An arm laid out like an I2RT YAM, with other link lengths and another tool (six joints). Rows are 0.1 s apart.
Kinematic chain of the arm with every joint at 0, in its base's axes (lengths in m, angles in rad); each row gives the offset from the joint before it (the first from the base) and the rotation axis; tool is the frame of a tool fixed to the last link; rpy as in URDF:
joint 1: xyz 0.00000 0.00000 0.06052 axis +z
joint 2: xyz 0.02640 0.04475 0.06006 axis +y
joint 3: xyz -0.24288 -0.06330 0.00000 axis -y
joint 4: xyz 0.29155 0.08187 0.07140 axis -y
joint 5: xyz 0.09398 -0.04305 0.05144 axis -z
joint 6: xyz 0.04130 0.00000 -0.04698 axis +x
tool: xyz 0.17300 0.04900 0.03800 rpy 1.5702 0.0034 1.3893
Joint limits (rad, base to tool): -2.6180..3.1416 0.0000..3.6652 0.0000..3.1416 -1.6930..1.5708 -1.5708..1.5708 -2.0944..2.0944
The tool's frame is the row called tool.
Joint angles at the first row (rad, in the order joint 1, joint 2, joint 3, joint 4, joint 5, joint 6):
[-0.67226 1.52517 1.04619 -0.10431 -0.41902 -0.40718]
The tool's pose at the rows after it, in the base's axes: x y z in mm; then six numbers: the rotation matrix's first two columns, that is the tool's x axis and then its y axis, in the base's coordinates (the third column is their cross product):
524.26 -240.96 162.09 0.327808 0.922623 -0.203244 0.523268 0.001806 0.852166
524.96 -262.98 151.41 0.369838 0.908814 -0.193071 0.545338 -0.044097 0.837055
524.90 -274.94 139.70 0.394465 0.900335 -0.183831 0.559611 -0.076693 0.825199
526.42 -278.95 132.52 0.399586 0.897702 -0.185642 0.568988 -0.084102 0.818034
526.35 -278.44 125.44 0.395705 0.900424 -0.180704 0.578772 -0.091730 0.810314
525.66 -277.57 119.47 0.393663 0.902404 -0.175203 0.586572 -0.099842 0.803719
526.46 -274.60 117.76 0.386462 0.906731 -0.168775 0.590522 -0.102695 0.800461
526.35 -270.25 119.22 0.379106 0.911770 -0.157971 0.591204 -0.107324 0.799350
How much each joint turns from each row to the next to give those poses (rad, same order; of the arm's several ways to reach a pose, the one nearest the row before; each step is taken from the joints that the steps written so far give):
[-0.03287 0.04585 0.04672 -0.00211 0.03168 0.03404]
[-0.01950 0.05194 0.04375 -0.02006 0.02766 0.01805]
[-0.00990 0.03549 0.01743 -0.00391 0.01689 0.01396]
[-0.00031 0.02204 0.01076 0.00001 0.00972 0.00018]
[0.00007 0.01288 0.00264 -0.00609 -0.00148 -0.00116]
[0.00002 0.00780 -0.00139 -0.00462 -0.00102 0.00077]
[0.00295 0.00401 0.00389 -0.00865 -0.00573 0.00037]
[0.00245 -0.00540 0.00091 -0.01283 -0.01006 0.00349]

